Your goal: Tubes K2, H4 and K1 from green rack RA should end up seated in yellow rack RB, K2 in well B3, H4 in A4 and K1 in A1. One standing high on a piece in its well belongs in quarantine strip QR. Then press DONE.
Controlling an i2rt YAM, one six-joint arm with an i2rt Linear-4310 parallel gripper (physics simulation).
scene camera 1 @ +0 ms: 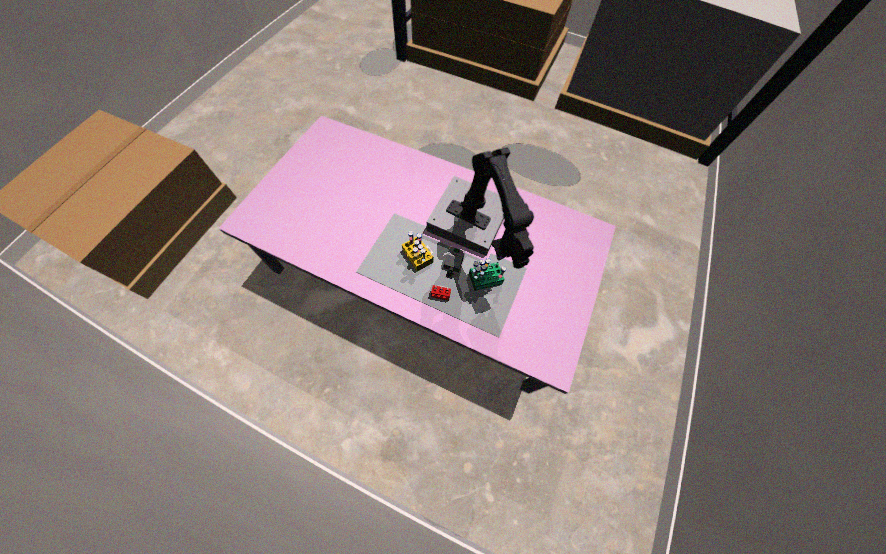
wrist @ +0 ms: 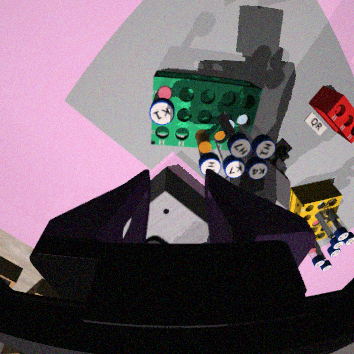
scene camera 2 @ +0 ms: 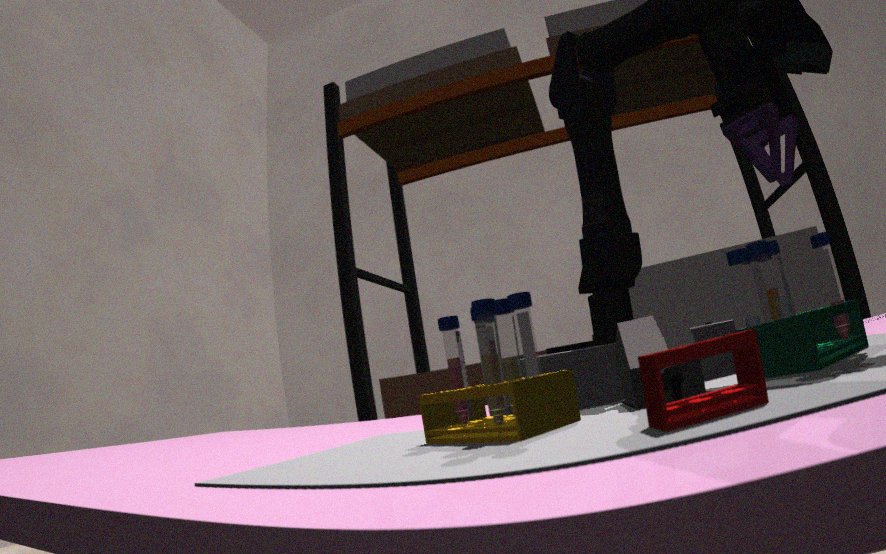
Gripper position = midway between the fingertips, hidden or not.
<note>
In view: my gripper (scene camera 2: 781,182), a grey DONE box (wrist: 274,186) and a grey mat (scene camera 1: 487,309).
My gripper is seen too in the wrist view (wrist: 177,177). The grey mat also shows in the wrist view (wrist: 290,57).
</note>
